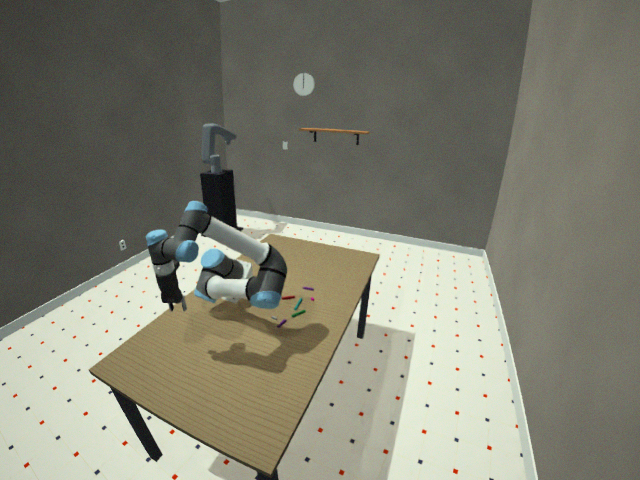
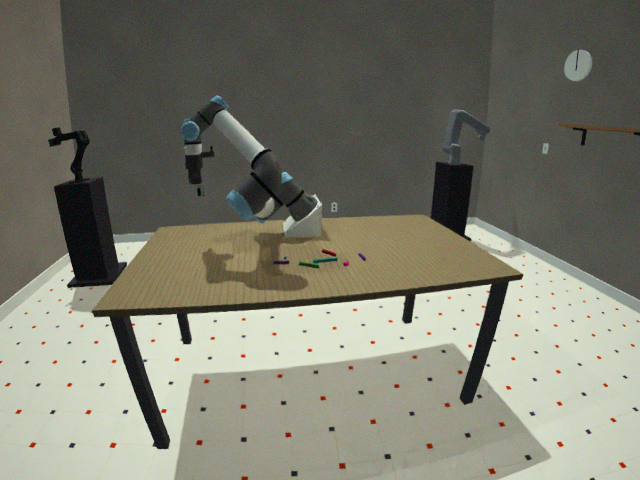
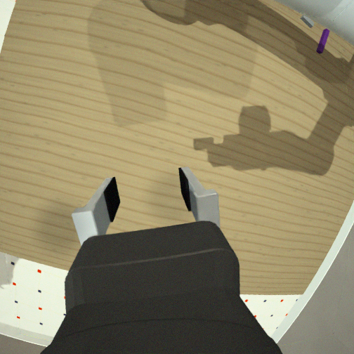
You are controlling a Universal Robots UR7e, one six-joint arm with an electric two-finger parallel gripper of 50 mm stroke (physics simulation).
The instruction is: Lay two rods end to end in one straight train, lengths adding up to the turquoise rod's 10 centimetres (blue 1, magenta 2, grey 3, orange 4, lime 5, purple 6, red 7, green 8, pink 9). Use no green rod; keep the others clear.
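Pixels of known places: gripper, fingertip midpoint: (image 1: pixel 178 309) (image 2: pixel 201 196); arm's base, origin of the base link: (image 1: pixel 231 272) (image 2: pixel 306 210).
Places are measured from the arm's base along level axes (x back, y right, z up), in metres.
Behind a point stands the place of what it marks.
Note:
My gripper (image 1: pixel 177 307) {x -0.079, y 0.502, z 0.119 m} (image 2: pixel 200 191) {x -0.079, y 0.502, z 0.119 m} (image 3: pixel 148 185) is open and empty, high above the table, well away from the rods. A turquoise rod (image 1: pixel 298 303) {x -0.406, y 0.009, z -0.095 m} (image 2: pixel 325 260) {x -0.410, y 0.010, z -0.098 m} lies near a green rod (image 1: pixel 298 313) {x -0.436, y 0.087, z -0.096 m} (image 2: pixel 308 264) {x -0.439, y 0.086, z -0.095 m}. A red rod (image 1: pixel 288 297) {x -0.335, y -0.023, z -0.095 m} (image 2: pixel 328 252) {x -0.335, y -0.023, z -0.096 m} lies apart from them. One purple rod (image 1: pixel 281 323) {x -0.389, y 0.189, z -0.095 m} (image 2: pixel 281 262) {x -0.393, y 0.184, z -0.097 m} (image 3: pixel 323 41) lies near a small grey rod (image 1: pixel 274 317) {x -0.338, y 0.161, z -0.094 m} (image 2: pixel 284 257) {x -0.349, y 0.166, z -0.096 m} (image 3: pixel 307 21). Another purple rod (image 1: pixel 308 288) {x -0.406, y -0.145, z -0.096 m} (image 2: pixel 361 256) {x -0.405, y -0.145, z -0.097 m} lies beyond a short magenta rod (image 1: pixel 312 299) {x -0.462, y -0.055, z -0.098 m} (image 2: pixel 346 263) {x -0.460, y -0.061, z -0.097 m}.
The rods lie loosely grouped on the wooden table (image 1: pixel 206 397) {x -0.298, y 0.682, z -0.104 m} (image 2: pixel 413 242) {x -0.289, y -0.459, z -0.103 m} (image 3: pixel 50 125). The arm's base (image 2: pixel 305 224) {x -0.098, y 0.025, z -0.041 m} stands at the table's back edge. The arm's shadow falls across the table. Dark pedestals (image 2: pixel 85 227) (image 2: pixel 452 193) stand off the table.

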